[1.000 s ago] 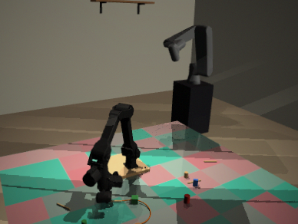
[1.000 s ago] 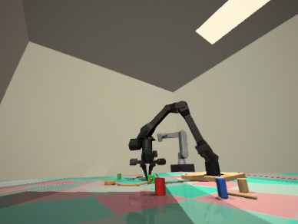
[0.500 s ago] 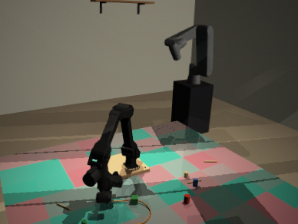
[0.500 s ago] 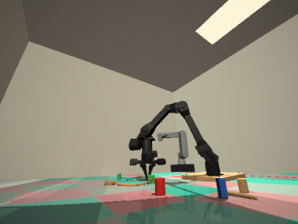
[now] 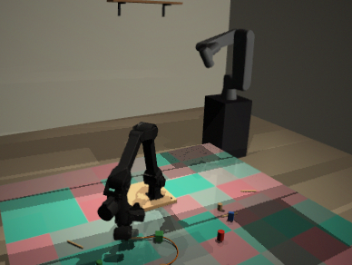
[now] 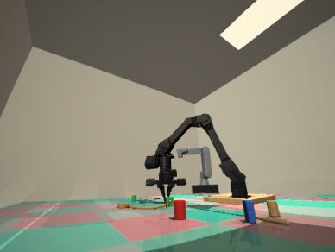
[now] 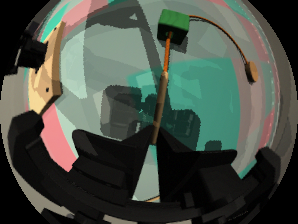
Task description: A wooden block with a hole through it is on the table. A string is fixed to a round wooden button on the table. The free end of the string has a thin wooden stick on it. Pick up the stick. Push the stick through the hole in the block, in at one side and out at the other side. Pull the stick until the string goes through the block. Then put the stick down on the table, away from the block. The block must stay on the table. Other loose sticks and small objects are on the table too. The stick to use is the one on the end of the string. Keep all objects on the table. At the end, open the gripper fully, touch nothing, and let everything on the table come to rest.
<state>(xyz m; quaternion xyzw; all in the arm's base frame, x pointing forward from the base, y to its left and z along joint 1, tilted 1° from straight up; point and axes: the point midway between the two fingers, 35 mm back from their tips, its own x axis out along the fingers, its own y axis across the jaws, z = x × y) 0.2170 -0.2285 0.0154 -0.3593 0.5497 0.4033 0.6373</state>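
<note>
Now: gripper tip 40 mm to the right of the thin wooden stick, 20 mm short of it and 10 mm below it. The rest, counted from my gripper tip: green cylinder (140 mm to the right, 100 mm ahead, 10 mm above); green block (110 mm to the left, 50 mm ahead, 10 mm above); round wooden button (210 mm ahead, 50 mm to the left, 10 mm above).
</note>
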